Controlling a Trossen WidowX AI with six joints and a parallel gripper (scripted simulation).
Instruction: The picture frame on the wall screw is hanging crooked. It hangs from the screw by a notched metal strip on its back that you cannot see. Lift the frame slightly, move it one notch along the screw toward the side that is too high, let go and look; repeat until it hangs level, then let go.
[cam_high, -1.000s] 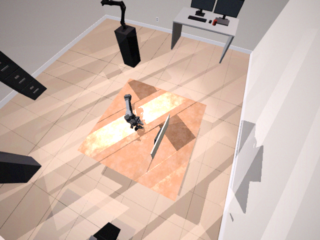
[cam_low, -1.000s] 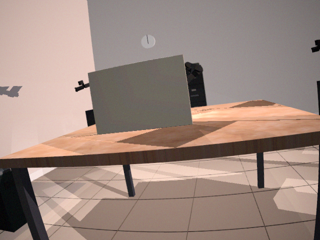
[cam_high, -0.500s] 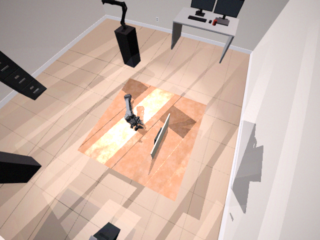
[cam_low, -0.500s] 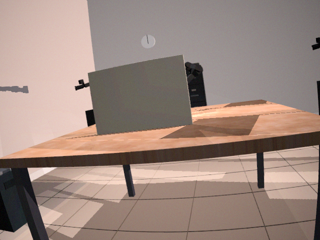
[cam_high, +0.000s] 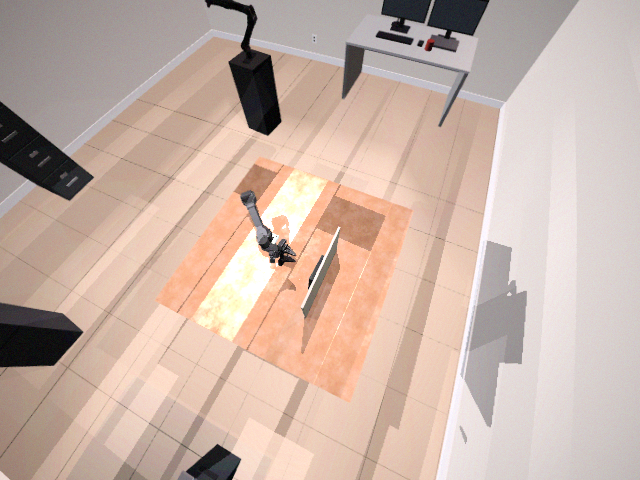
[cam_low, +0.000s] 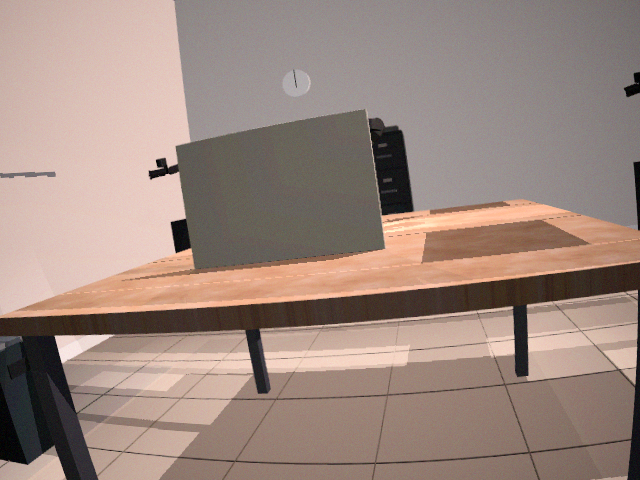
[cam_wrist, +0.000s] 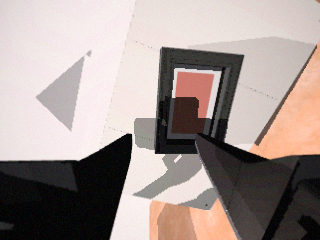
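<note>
Now: gripper tip 14 cm short of the picture frame and 6 cm above it. Also, from my gripper tip: wall panel 15 cm ahead, 8 cm below, 2 cm to the left.
</note>
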